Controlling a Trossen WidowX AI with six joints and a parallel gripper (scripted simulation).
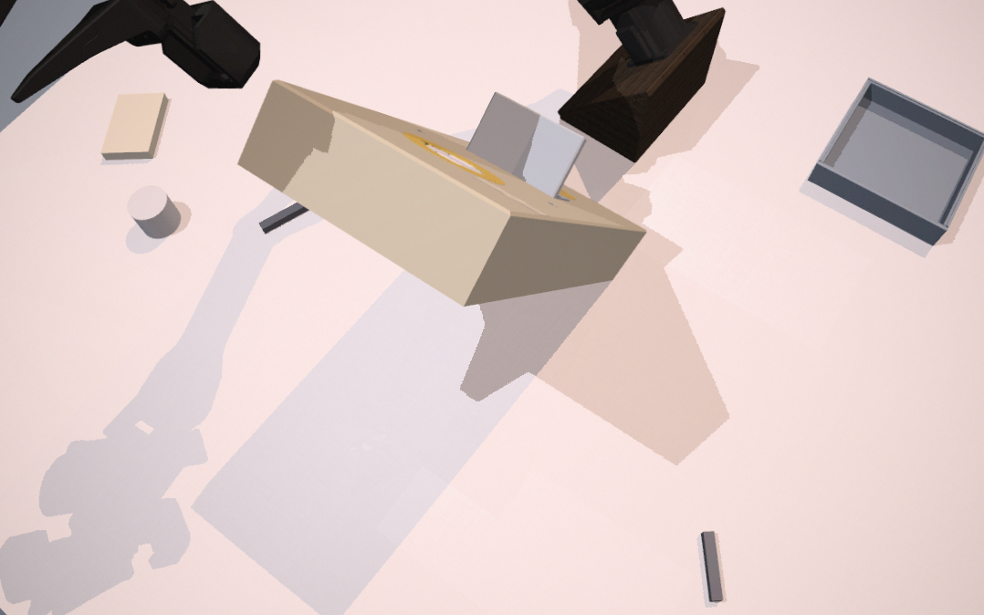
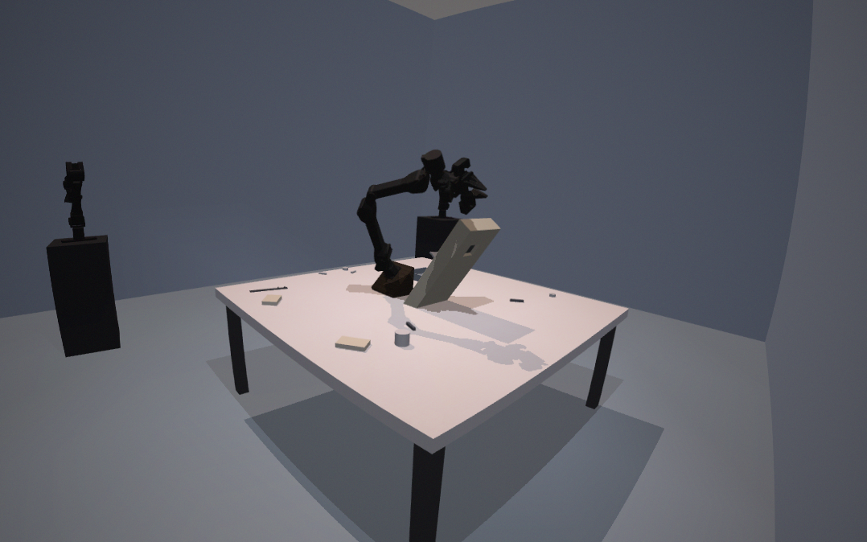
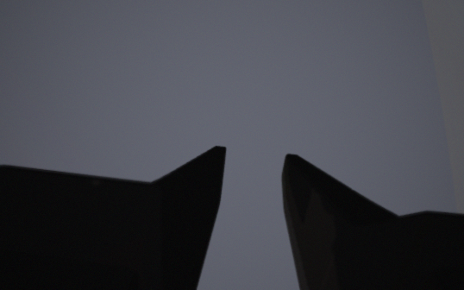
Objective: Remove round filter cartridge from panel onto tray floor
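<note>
My gripper tip is 18 cm past the round filter cartridge, 11 cm to the right of it and 19 cm above it. Round my gripper tip: grey tray: 64 cm behind, 36 cm to the left, 44 cm below.
</note>
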